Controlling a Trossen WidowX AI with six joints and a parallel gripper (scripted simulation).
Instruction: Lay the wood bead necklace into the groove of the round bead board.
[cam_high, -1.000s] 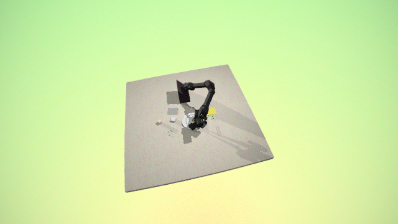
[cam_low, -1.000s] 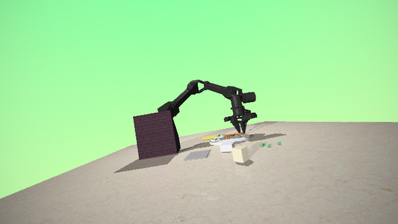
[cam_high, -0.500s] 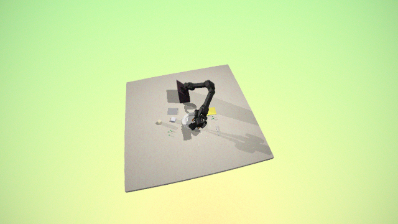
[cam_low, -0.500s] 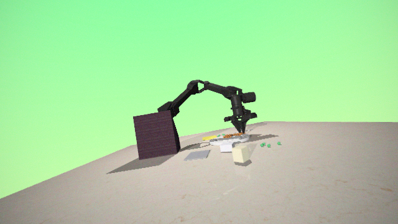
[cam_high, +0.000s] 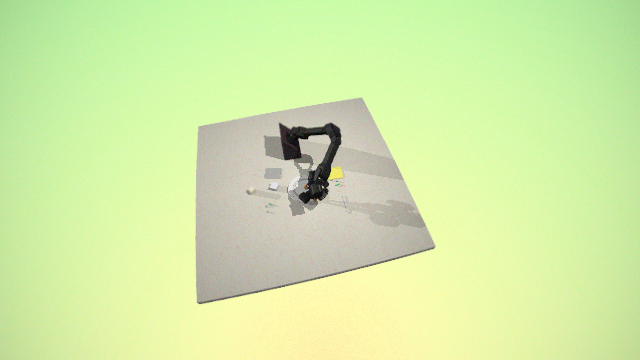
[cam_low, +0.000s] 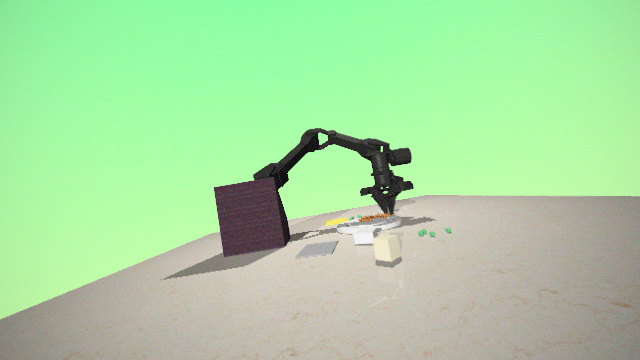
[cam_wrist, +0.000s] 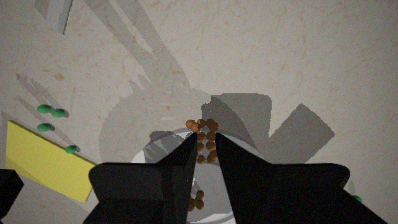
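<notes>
The round white bead board lies 80 mm behind my gripper tip, 50 mm to the right of it and 10 mm below it. Round my gripper tip: thin white strip 70 mm ahead, 180 mm to the left, 10 mm below; yellow card 170 mm behind, 140 mm to the left, 10 mm below; grey flat plate 240 mm behind, 230 mm to the right, 10 mm below.
</notes>
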